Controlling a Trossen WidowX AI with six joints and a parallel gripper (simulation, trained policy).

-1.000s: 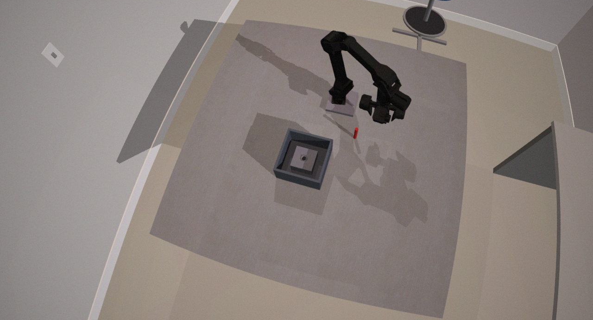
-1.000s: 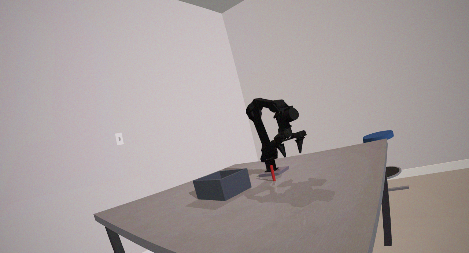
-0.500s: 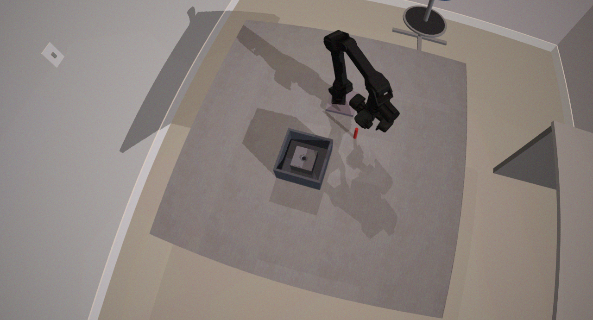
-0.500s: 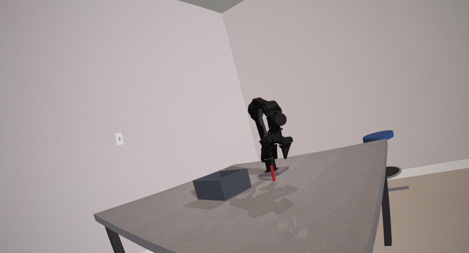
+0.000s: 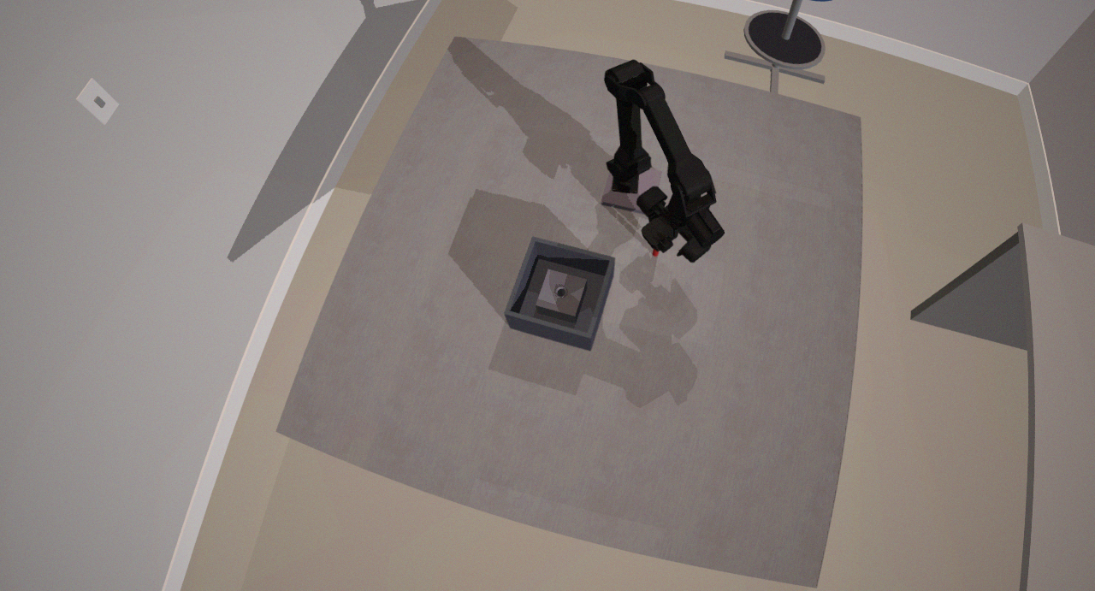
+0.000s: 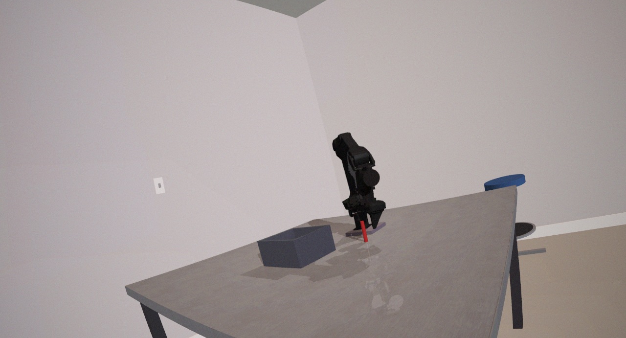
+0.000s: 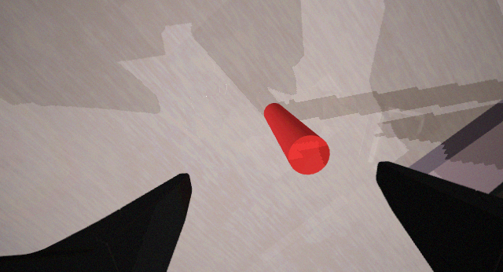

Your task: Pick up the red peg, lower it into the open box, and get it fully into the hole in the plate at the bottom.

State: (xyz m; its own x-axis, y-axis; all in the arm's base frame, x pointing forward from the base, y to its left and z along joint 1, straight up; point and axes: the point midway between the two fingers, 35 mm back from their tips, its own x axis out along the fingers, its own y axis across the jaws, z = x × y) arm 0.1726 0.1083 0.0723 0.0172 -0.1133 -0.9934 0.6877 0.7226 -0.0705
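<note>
Now: the red peg 1 cm ahead of my gripper tip, 2 cm to the right of it and 1 cm below it. The rest, counted from my gripper tip: box 16 cm ahead, 22 cm to the right, 3 cm below; then plate 16 cm ahead, 22 cm to the right, 1 cm below.
</note>
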